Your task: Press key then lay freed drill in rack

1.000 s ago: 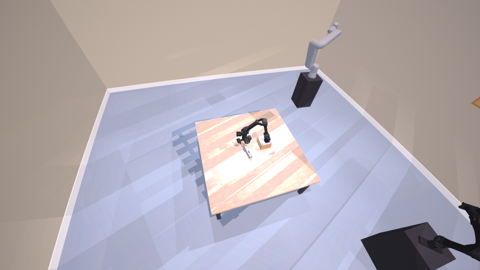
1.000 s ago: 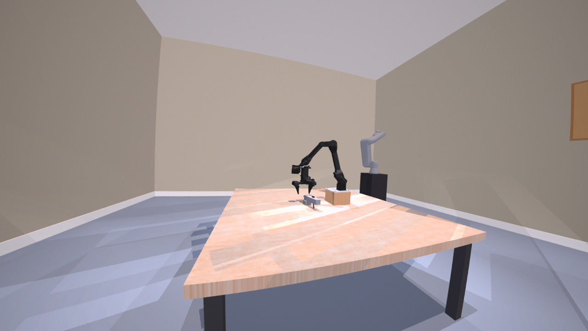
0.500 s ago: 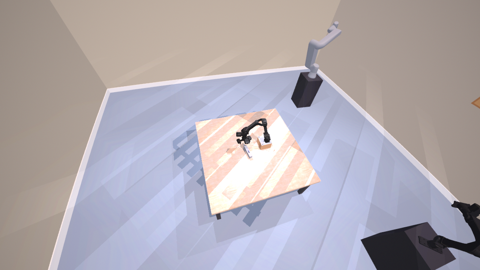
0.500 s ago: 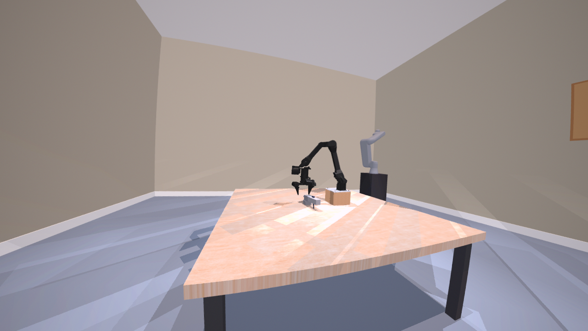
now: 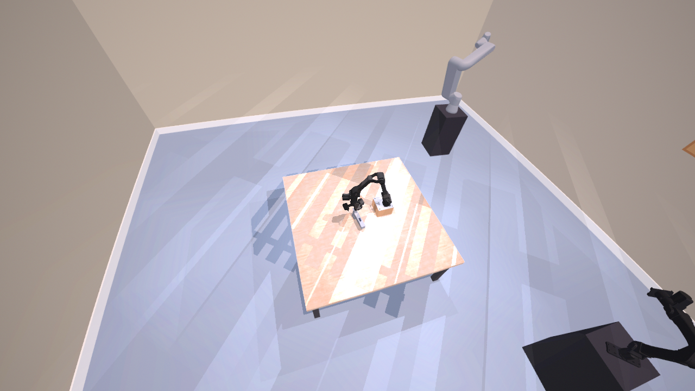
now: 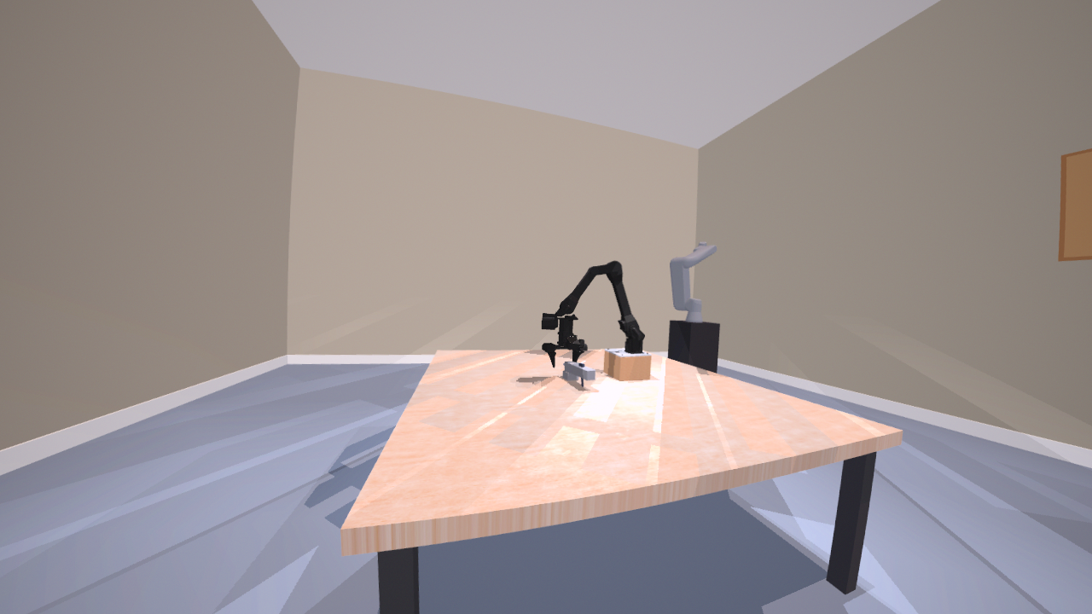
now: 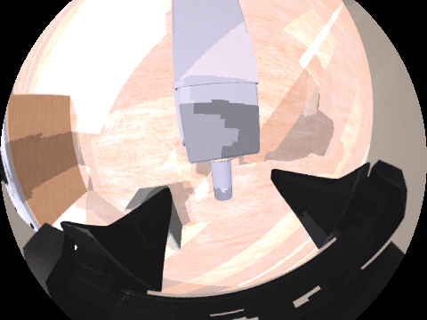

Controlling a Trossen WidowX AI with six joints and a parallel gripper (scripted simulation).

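My gripper tip is 60 mm to the right of the grey drill shank, 20 mm below it and 10 mm past it. Round my gripper tip: dark drill (150 mm to the left, 30 mm behind, 20 mm above); grey rack (70 mm behind, 60 mm to the right, 20 mm below); grey sleeve (120 mm to the left, 20 mm behind, 10 mm above).
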